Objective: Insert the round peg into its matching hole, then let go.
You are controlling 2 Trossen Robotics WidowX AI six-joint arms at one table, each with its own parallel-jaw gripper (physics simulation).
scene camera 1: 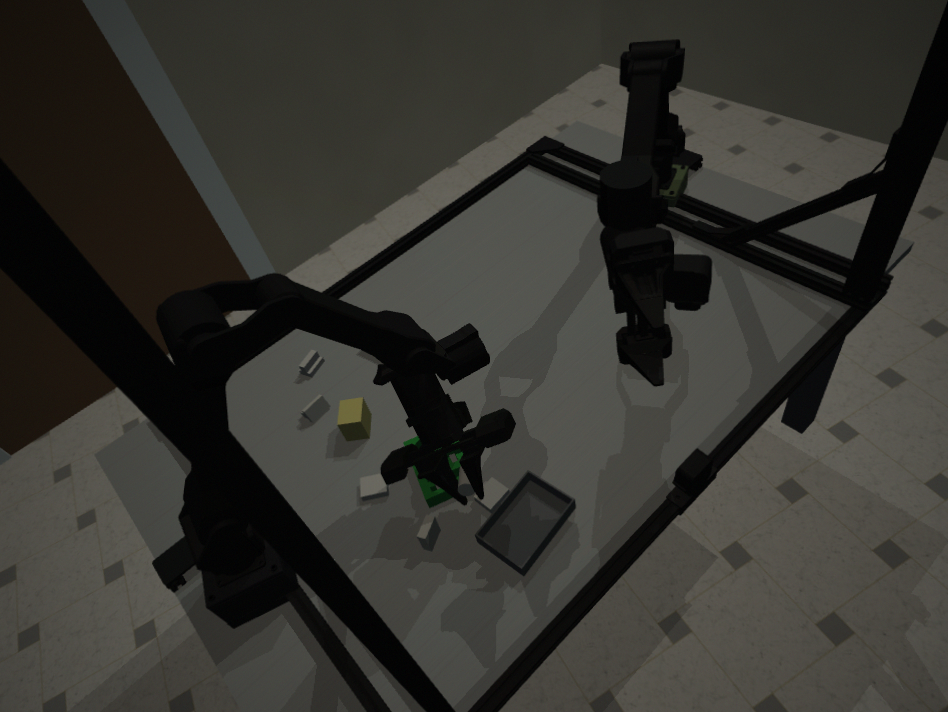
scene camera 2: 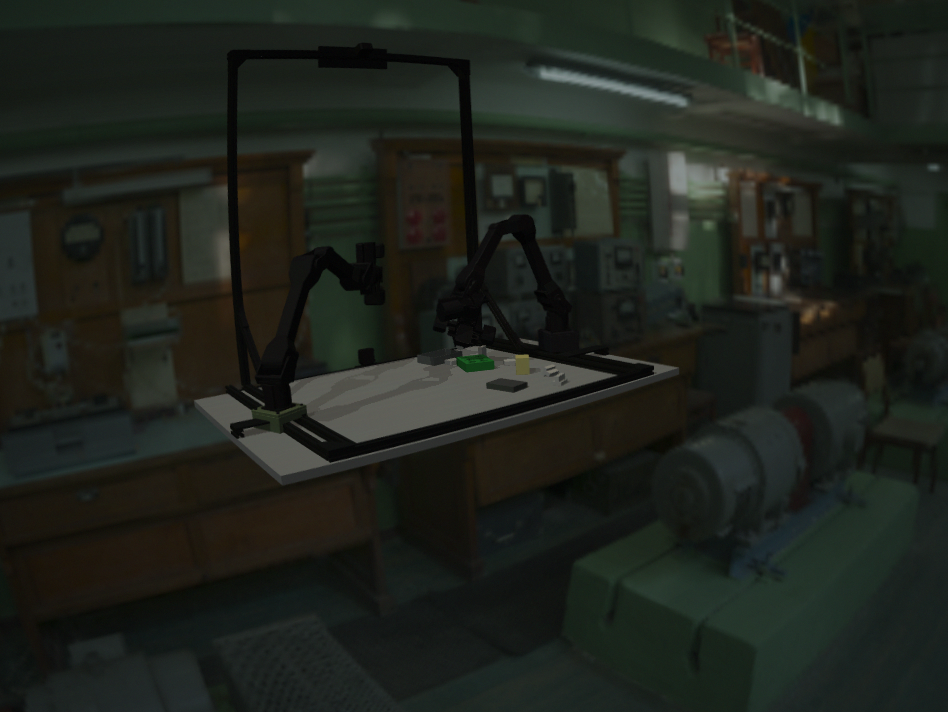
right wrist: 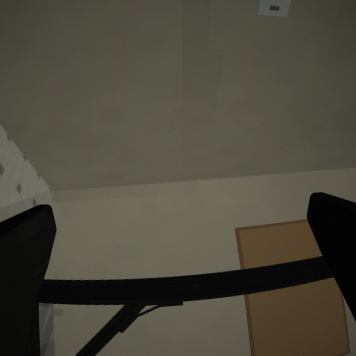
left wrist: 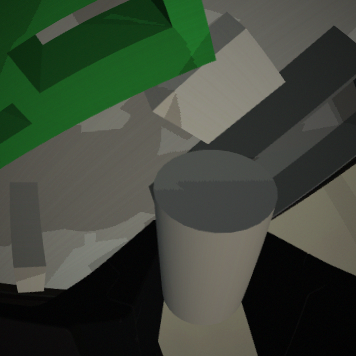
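The green board with holes (scene camera 1: 433,492) (scene camera 2: 475,363) (left wrist: 100,95) lies on the table, partly under the left arm in scene camera 1. My left gripper (scene camera 1: 472,497) (left wrist: 197,231) is shut on the pale round peg (left wrist: 215,260). In the left wrist view the peg's flat round end faces the camera, and the peg appears beside the board, not over a hole. Its exact height cannot be told. The round hole is not clearly visible. My right gripper (scene camera 1: 659,354) (right wrist: 183,213) is open and empty, high over the table, away from the board.
A grey tray (scene camera 1: 548,538) (left wrist: 310,65) stands close to the board. Pale blocks (scene camera 1: 373,485) (scene camera 1: 427,530) (left wrist: 230,85) lie near it. A yellow block (scene camera 1: 350,411) (scene camera 2: 522,364) and small pale pieces (scene camera 1: 311,363) (scene camera 1: 314,408) lie farther left in scene camera 1. A dark flat plate (scene camera 2: 506,384) shows in scene camera 2.
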